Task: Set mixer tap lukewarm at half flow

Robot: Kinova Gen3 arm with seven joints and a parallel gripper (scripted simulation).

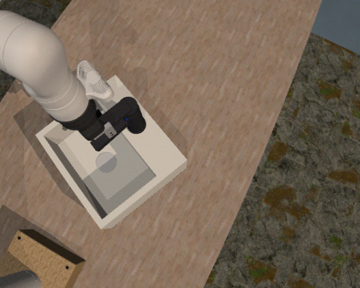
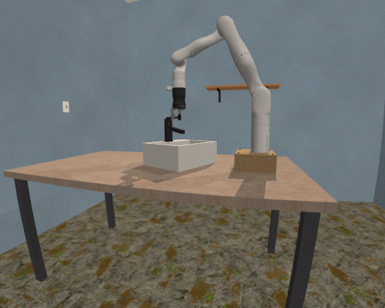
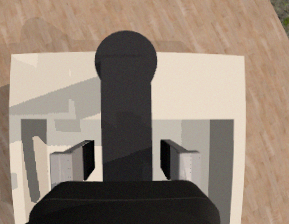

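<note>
My gripper is now 2 cm short of the lever and 1 cm to the left of it. Also, from my hand: white sink basin 24 cm below, 5 cm behind, 1 cm to the left; black mixer tap 5 cm below, 4 cm ahead, 1 cm to the right.
</note>
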